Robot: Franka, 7 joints.
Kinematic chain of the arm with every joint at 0, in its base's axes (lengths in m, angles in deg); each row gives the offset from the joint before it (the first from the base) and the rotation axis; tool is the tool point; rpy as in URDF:
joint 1: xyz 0 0 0.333 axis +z
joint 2: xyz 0 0 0 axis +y
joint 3: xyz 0 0 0.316 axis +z
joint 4: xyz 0.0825 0 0 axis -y
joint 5: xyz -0.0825 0 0.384 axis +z
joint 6: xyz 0 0 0 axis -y
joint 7: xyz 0.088 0 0 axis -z
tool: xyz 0 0 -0.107 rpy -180 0 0
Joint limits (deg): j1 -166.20..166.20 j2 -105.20..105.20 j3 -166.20..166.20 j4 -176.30..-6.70 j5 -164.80..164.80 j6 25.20..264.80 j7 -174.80..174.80
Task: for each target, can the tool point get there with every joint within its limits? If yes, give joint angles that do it. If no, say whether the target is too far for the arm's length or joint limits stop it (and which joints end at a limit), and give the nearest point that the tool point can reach.
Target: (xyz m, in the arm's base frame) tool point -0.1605 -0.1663 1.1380
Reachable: yes | joints 115.65 -20.21 47.33 -28.19 -2.39 119.14 -65.65
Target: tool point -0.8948 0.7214 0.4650
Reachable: no: too far | nearest point -0.6635 0.5349 0.4309 | short by 0.299 m
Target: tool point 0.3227 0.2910 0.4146
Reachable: yes | joints 98.43 7.33 -41.77 -123.33 121.63 229.32 -115.23
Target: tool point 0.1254 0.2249 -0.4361
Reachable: no: joint limits stop it (at a limit: joint 2) | nearest point 0.1270 0.2277 -0.3603 | short by 0.076 m
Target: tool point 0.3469 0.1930 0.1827
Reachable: yes | joints 136.45 -67.63 -134.23 -136.77 -103.53 219.97 -17.42
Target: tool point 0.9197 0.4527 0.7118
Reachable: no: too far | nearest point 0.7220 0.3554 0.6304 | short by 0.235 m
